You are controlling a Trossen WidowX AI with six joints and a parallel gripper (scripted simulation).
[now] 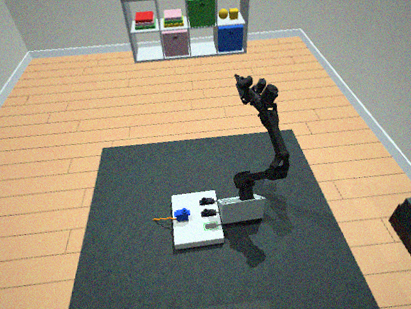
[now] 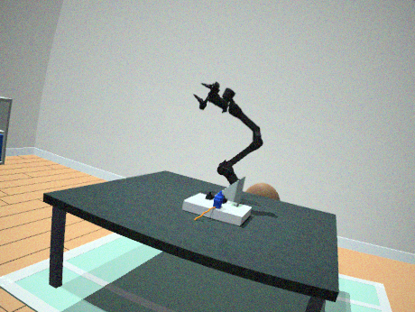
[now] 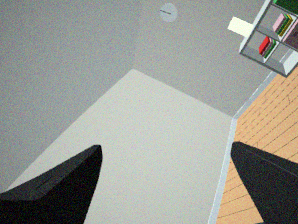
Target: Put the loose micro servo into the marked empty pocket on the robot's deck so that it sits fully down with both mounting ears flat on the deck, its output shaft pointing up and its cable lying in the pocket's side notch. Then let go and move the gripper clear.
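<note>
The white deck is 590 mm below my gripper tip, 330 mm ahead of it and 320 mm to the left of it.
</note>
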